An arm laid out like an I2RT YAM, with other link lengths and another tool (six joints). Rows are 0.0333 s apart.
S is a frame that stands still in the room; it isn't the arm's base.
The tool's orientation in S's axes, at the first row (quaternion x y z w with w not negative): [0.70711, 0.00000, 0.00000, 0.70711]
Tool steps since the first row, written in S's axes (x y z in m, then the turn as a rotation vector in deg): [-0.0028, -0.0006, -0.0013, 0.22, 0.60, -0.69]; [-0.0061, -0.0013, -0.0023, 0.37, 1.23, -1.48]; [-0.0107, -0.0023, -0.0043, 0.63, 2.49, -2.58]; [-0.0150, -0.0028, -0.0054, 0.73, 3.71, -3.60]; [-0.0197, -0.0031, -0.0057, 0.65, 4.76, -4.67]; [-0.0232, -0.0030, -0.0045, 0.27, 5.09, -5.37]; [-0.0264, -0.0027, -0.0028, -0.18, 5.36, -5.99]
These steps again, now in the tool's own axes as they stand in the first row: [-0.0028, -0.0013, 0.0006, 0.22, -0.69, -0.60]; [-0.0061, -0.0023, 0.0013, 0.37, -1.48, -1.23]; [-0.0107, -0.0043, 0.0023, 0.63, -2.58, -2.49]; [-0.0150, -0.0054, 0.0028, 0.73, -3.60, -3.71]; [-0.0197, -0.0057, 0.0031, 0.65, -4.67, -4.76]; [-0.0232, -0.0045, 0.0030, 0.27, -5.37, -5.09]; [-0.0264, -0.0028, 0.0027, -0.18, -5.99, -5.36]
